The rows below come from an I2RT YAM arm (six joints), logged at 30 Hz.
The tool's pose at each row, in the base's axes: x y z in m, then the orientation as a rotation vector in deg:
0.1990, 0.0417, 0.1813, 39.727, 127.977, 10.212
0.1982, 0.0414, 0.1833, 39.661, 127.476, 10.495
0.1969, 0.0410, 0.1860, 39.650, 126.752, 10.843
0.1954, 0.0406, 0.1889, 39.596, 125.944, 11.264
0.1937, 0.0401, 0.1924, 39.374, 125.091, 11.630
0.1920, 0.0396, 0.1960, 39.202, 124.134, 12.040
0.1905, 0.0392, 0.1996, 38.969, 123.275, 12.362
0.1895, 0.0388, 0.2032, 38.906, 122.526, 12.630
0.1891, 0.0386, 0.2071, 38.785, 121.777, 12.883
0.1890, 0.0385, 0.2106, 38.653, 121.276, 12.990
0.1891, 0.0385, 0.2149, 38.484, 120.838, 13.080
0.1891, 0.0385, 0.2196, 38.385, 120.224, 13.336
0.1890, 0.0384, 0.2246, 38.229, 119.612, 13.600
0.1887, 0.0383, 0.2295, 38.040, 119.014, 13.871
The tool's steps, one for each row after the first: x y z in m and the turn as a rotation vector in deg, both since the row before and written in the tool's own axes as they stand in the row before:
-0.0010, 0.0001, -0.0019, -0.341, -0.403, 0.123
-0.0013, 0.0000, -0.0028, -0.421, -0.585, 0.220
-0.0013, 0.0000, -0.0030, -0.509, -0.649, 0.228
-0.0017, 0.0001, -0.0035, -0.548, -0.726, 0.100
-0.0018, 0.0002, -0.0036, -0.587, -0.803, 0.168
-0.0019, 0.0004, -0.0034, -0.528, -0.742, 0.081
-0.0022, 0.0006, -0.0030, -0.397, -0.633, 0.166
-0.0026, 0.0012, -0.0027, -0.411, -0.643, 0.121
-0.0024, 0.0012, -0.0022, -0.255, -0.453, 0.024
-0.0030, 0.0017, -0.0025, -0.243, -0.403, -0.018
-0.0033, 0.0019, -0.0028, -0.370, -0.512, 0.119
-0.0035, 0.0019, -0.0030, -0.400, -0.514, 0.082
-0.0034, 0.0018, -0.0030, -0.415, -0.501, 0.060

